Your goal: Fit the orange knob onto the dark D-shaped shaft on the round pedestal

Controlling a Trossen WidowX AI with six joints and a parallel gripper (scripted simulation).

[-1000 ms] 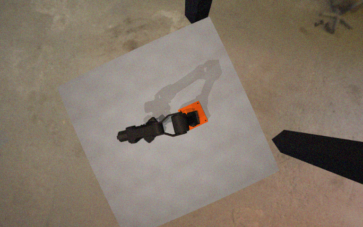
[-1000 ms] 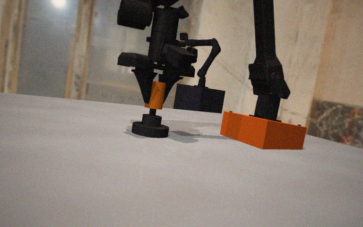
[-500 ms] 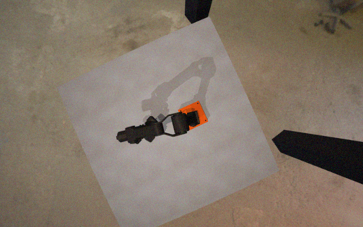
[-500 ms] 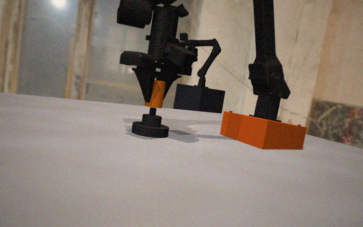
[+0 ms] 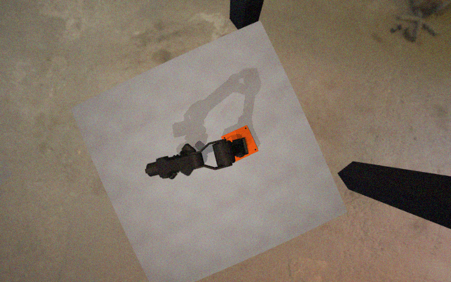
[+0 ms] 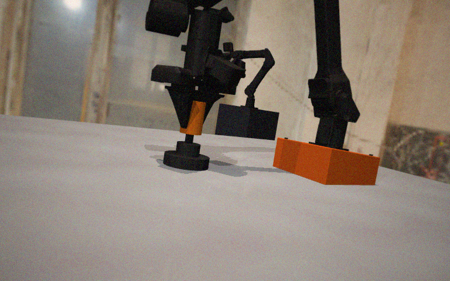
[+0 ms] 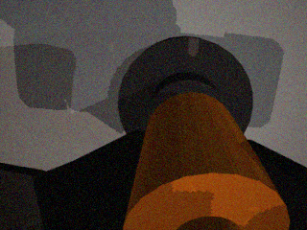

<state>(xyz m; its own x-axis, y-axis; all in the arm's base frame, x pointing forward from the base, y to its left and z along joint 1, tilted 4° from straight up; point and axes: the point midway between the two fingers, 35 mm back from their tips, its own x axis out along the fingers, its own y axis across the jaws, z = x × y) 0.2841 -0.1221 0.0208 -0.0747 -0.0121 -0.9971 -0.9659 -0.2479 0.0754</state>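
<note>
Now: gripper tip 2 cm below the orange knob. From my gripper tip the other things lie so: dark round pedestal: 4 cm below.
</note>
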